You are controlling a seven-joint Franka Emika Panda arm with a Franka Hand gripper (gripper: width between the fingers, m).
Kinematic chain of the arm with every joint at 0, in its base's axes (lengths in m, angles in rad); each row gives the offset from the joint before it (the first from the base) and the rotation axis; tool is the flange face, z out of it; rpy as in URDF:
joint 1: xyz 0 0 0.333 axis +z
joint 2: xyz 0 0 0 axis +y
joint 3: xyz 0 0 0.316 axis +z
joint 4: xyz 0.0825 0 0 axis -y
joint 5: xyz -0.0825 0 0.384 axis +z
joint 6: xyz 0 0 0 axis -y
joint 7: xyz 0.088 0 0 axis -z
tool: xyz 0 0 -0.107 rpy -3.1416 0 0
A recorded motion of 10 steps. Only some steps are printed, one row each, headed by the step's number.
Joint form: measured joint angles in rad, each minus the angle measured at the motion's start. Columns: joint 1, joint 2, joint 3, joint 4, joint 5, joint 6, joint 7.
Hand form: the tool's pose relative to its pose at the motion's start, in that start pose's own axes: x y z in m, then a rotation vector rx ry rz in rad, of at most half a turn. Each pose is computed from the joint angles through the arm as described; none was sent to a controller.
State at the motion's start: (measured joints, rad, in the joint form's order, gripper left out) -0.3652 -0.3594 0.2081 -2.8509 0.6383 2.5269 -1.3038
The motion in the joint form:
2: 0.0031 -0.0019 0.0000 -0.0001 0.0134 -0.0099 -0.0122
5: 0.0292 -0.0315 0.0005 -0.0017 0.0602 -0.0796 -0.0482
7: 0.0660 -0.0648 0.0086 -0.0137 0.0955 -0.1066 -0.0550
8: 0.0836 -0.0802 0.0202 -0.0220 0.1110 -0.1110 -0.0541
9: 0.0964 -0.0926 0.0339 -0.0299 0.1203 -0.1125 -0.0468
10: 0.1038 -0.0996 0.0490 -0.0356 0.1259 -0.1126 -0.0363
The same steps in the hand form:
2: 0.0005 -0.0018 0.0006 0.0110 0.0056 -0.0048
5: 0.0076 -0.0162 -0.0002 0.0710 0.0276 -0.0380
7: 0.0157 -0.0326 -0.0006 0.0962 0.0437 -0.0660
8: 0.0197 -0.0417 0.0003 0.1023 0.0466 -0.0818
9: 0.0227 -0.0496 0.0016 0.1052 0.0444 -0.0923
10: 0.0250 -0.0558 0.0035 0.1070 0.0386 -0.0976

